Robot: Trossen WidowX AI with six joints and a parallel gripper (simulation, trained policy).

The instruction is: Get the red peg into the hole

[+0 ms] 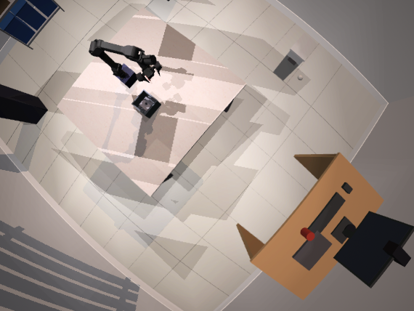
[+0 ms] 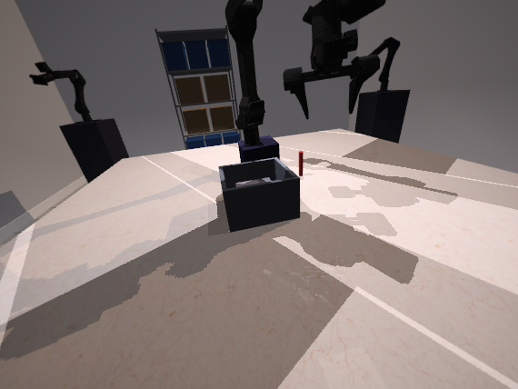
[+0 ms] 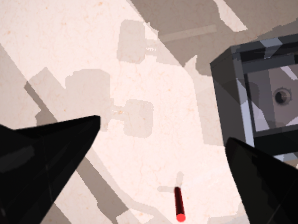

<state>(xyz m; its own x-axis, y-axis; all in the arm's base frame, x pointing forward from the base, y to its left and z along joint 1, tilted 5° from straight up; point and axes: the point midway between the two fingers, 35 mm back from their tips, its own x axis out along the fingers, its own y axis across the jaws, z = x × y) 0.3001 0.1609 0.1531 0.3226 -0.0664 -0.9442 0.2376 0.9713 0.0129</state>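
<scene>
The red peg lies 160 mm below my gripper tip, 160 mm behind it and 10 mm to the right of it. From my gripper tip the other things lie so: pale plate 180 mm to the right, 150 mm below, 10 mm ahead; dark box 180 mm to the right, 170 mm below, 10 mm ahead.
</scene>
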